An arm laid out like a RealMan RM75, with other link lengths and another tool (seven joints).
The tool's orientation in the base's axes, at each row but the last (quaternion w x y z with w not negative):
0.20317 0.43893 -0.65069 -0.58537
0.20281 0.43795 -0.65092 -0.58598
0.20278 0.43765 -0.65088 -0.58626
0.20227 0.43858 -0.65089 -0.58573
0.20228 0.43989 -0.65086 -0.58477
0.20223 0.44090 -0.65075 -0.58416
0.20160 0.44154 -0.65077 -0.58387
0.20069 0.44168 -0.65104 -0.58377
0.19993 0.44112 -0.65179 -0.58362
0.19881 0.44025 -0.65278 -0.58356
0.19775 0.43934 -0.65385 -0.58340
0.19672 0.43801 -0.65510 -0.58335
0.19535 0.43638 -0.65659 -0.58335
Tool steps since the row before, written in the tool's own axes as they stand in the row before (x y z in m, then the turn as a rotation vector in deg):
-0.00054 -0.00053 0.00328 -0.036 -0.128 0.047
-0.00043 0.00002 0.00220 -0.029 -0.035 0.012
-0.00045 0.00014 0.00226 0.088 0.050 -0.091
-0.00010 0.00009 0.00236 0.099 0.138 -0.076
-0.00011 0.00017 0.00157 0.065 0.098 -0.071
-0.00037 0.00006 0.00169 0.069 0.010 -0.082
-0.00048 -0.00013 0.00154 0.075 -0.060 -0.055
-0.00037 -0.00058 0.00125 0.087 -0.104 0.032
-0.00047 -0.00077 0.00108 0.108 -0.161 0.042
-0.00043 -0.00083 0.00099 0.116 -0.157 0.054
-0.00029 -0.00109 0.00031 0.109 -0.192 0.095
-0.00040 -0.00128 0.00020 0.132 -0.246 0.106
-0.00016 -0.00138 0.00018 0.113 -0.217 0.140
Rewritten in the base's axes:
-0.00209 0.00239 -0.00112 0.025 0.066 -0.122
-0.00149 0.00163 -0.00038 0.018 0.033 -0.028
-0.00156 0.00168 -0.00028 0.007 -0.128 0.046
-0.00181 0.00146 -0.00044 -0.040 -0.134 0.123
-0.00122 0.00099 -0.00018 -0.012 -0.101 0.092
-0.00114 0.00128 -0.00025 0.024 -0.104 0.011
-0.00090 0.00129 -0.00037 0.023 -0.088 -0.062
-0.00058 0.00107 -0.00075 -0.035 -0.044 -0.127
-0.00032 0.00107 -0.00086 -0.035 -0.051 -0.188
-0.00025 0.00098 -0.00091 -0.050 -0.051 -0.190
0.00029 0.00049 -0.00102 -0.066 -0.019 -0.230
0.00050 0.00052 -0.00115 -0.068 -0.027 -0.289
0.00043 0.00032 -0.00130 -0.094 0.006 -0.266

